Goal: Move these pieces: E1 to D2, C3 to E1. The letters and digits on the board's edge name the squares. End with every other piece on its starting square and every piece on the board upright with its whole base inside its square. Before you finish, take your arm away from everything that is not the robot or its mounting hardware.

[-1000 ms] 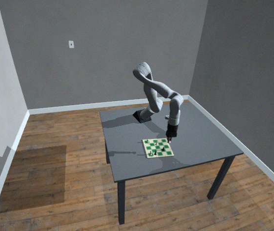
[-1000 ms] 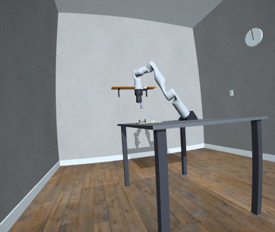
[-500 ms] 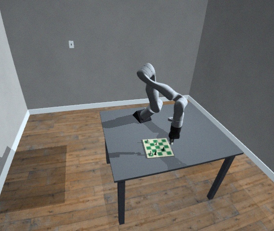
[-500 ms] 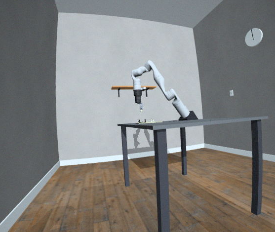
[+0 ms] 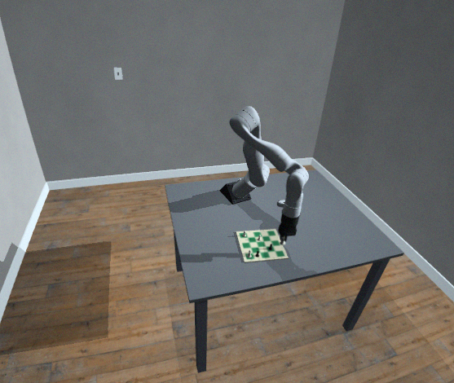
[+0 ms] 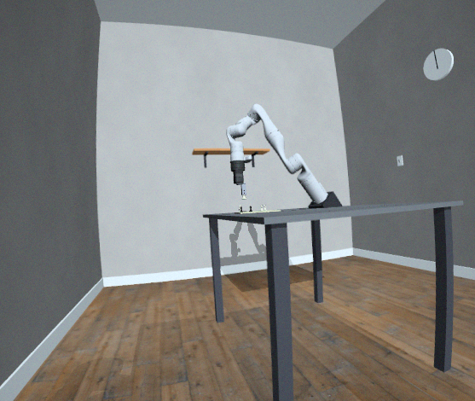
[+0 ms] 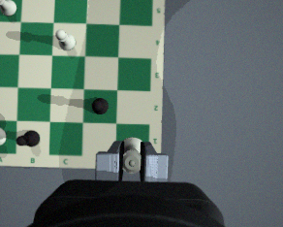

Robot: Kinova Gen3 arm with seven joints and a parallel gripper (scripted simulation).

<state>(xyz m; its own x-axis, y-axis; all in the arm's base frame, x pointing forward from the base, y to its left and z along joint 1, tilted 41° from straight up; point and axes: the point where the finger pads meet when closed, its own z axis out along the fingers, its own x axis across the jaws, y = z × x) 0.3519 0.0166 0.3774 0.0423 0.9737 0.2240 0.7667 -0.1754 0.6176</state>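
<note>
Right now the chessboard is 11 cm below my hand, 8 cm behind it and 7 cm to the right of it. From my hand the other things lie so: white piece 1 cm below.
</note>
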